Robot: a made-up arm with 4 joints. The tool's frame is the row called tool.
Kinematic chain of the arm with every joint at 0, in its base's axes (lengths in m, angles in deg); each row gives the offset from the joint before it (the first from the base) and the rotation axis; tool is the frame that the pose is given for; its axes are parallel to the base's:
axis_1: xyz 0 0 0.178 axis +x
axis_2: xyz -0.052 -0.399 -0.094 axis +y
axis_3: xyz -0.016 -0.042 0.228 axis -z
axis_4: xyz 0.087 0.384 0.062 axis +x
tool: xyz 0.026 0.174 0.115
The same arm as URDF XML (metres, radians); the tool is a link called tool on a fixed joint. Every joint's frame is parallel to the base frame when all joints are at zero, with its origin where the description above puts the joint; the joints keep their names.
<robot name="arm">
  <joint name="axis_1" type="continuous">
    <parent link="base"/>
    <child link="link1"/>
    <origin xyz="0.0000 0.0000 0.1780" rpy="0.0000 0.0000 0.0000"/>
    <axis xyz="1 0 0"/>
  </joint>
  <joint name="axis_2" type="continuous">
    <parent link="link1"/>
    <child link="link2"/>
    <origin xyz="-0.0520 -0.3990 -0.0940" rpy="0.0000 0.0000 0.0000"/>
    <axis xyz="0 1 0"/>
  </joint>
  <joint name="axis_3" type="continuous">
    <parent link="link2"/>
    <child link="link3"/>
    <origin xyz="-0.0160 -0.0420 0.2280" rpy="0.0000 0.0000 0.0000"/>
    <axis xyz="0 0 -1"/>
  </joint>
  <joint name="axis_4" type="continuous">
    <parent link="link3"/>
    <child link="link4"/>
    <origin xyz="0.0870 0.3840 0.0620" rpy="0.0000 0.0000 0.0000"/>
    <axis xyz="1 0 0"/>
  </joint>
  <joint name="tool_fixed" type="fixed">
    <parent link="link4"/>
    <child link="tool"/>
    <origin xyz="0.0260 0.1740 0.1150" rpy="0.0000 0.0000 0.0000"/>
  </joint>
  <link name="base"/>
  <link name="link1"/>
  <link name="link2"/>
  <link name="link3"/>
  <link name="link4"/>
  <link name="tool"/>
</robot>

